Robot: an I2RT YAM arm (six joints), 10 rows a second.
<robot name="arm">
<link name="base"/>
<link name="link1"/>
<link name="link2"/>
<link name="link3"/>
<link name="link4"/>
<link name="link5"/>
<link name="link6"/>
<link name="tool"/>
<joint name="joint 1" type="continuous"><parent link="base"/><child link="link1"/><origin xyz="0 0 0.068" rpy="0 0 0"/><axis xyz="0 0 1"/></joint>
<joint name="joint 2" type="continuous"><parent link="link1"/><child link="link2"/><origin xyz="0.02 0.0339 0.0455" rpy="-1.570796 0 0"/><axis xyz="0 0 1"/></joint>
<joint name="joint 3" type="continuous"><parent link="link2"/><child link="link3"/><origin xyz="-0.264 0 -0.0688" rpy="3.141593 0 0"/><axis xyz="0 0 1"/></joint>
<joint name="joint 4" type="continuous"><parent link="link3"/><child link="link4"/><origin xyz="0.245 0.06 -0.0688" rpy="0 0 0"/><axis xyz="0 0 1"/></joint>
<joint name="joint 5" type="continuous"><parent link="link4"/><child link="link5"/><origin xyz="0.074 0.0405 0.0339" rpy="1.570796 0 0"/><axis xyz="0 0 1"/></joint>
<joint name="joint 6" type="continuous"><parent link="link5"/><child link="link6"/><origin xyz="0.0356 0 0.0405" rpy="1.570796 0 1.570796"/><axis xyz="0 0 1"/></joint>
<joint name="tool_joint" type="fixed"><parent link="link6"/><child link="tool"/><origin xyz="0 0 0" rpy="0 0 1.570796"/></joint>
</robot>
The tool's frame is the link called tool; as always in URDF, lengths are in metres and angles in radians. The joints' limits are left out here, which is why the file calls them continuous.
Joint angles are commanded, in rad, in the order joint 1, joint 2, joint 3, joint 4, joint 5, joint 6. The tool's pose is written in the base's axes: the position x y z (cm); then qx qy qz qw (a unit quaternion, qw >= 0). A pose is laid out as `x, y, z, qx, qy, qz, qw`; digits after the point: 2 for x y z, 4 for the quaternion.
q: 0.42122, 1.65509, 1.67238, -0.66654, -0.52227, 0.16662
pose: 33.01, 16.74, 37.74, -0.2237, 0.8438, 0.3458, 0.3441
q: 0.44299, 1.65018, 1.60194, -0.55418, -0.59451, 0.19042
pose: 32.92, 17.82, 36.61, -0.2418, 0.8223, 0.3849, 0.3422
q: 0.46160, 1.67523, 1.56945, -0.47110, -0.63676, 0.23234
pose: 33.39, 18.98, 35.39, -0.2437, 0.8123, 0.4127, 0.3322
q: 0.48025, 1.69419, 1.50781, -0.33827, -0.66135, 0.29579
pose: 33.82, 20.08, 33.79, -0.2370, 0.8009, 0.4391, 0.3309
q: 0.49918, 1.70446, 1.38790, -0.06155, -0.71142, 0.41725
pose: 34.05, 21.21, 31.86, -0.2272, 0.7669, 0.4913, 0.3447
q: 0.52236, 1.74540, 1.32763, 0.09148, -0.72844, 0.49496
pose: 34.30, 22.48, 29.67, -0.2180, 0.7563, 0.5180, 0.3347
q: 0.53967, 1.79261, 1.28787, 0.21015, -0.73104, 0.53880
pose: 34.61, 23.50, 27.59, -0.2132, 0.7501, 0.5320, 0.3300
